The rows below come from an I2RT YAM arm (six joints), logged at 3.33 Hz.
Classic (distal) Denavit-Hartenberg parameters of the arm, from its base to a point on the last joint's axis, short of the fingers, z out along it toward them. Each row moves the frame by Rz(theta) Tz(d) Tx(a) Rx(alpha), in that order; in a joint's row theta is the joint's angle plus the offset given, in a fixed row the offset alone. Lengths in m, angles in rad.
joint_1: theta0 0  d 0.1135  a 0.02  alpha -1.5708
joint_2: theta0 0  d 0  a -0.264  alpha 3.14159
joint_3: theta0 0.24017  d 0  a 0.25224  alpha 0
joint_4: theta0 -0.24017  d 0  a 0.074  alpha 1.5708
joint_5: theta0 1.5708  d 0  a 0  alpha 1.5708
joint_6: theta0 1.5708  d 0.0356  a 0  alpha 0
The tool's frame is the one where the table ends.
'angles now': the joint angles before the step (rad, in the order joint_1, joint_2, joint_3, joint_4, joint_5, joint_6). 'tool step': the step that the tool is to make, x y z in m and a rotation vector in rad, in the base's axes. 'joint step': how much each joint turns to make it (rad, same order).
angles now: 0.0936 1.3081 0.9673 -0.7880 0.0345 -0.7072
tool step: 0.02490 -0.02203 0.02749 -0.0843 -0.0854 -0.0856
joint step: -0.0783 0.0573 0.1350 0.0057 0.0820 -0.0348
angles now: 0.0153 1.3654 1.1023 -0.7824 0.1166 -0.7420
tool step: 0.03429 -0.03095 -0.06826 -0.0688 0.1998 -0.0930
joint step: -0.0944 0.2483 -0.0139 0.0695 0.0678 -0.0325
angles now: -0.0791 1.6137 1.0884 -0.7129 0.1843 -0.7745
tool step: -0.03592 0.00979 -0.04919 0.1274 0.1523 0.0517
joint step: 0.0095 -0.0079 -0.1977 0.0297 -0.1225 -0.0120
